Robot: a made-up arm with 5 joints.
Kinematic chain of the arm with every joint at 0, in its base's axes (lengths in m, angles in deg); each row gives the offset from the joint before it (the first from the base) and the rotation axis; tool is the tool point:
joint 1: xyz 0 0 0.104 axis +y
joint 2: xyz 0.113 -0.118 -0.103 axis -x
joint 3: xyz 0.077 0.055 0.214 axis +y
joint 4: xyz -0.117 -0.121 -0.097 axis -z
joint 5: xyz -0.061 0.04 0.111 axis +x
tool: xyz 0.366 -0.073 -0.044
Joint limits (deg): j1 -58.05..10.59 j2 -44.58..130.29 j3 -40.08..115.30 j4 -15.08..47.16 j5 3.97..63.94
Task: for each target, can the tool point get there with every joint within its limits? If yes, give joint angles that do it. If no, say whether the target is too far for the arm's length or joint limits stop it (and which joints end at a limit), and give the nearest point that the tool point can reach.
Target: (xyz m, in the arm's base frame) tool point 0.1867 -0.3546 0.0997
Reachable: yes | joints -34.63 -17.80 82.84 30.56 25.30
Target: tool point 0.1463 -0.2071 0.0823
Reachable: yes | joints -24.76 -5.79 94.45 1.18 19.49
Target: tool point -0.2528 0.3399 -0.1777
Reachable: no: joint limits stop it (at a limit: joint 1, joint 2, joint 3, joint 4) | nearest point 0.0788 0.1652 0.0997 | short by 0.466 m
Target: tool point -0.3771 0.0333 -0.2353
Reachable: no: joint limits stop it (at a limit: joint 1, joint 3, joint 4, joint 5) | nearest point 0.0171 -0.0676 -0.1056 | short by 0.427 m
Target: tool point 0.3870 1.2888 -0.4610
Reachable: no: too far | nearest point 0.3012 0.2354 -0.0840 | short by 1.122 m
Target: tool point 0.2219 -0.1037 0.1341
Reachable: yes | joints -9.57 83.62 67.68 0.39 8.71
